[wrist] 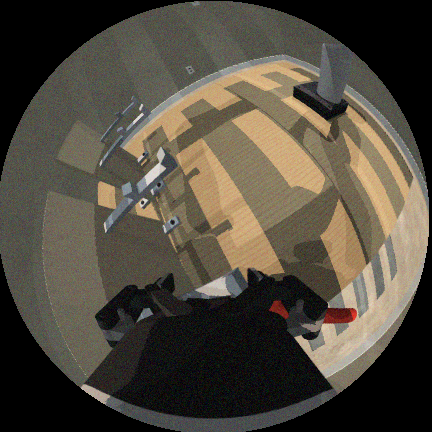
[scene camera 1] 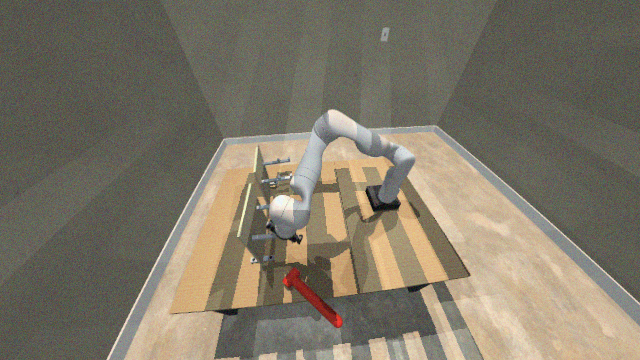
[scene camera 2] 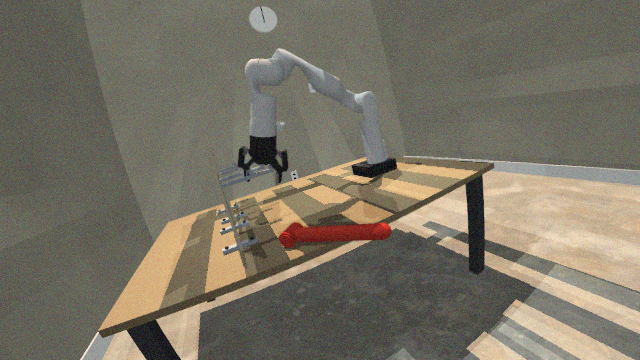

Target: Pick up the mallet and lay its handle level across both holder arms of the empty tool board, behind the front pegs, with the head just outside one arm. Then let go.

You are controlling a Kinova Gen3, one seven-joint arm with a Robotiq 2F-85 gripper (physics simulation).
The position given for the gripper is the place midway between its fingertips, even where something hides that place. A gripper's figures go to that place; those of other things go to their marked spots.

Labels:
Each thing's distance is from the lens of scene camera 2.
gripper [scene camera 2: 262, 182]: 75 cm
red mallet [scene camera 2: 295, 232]: 64 cm

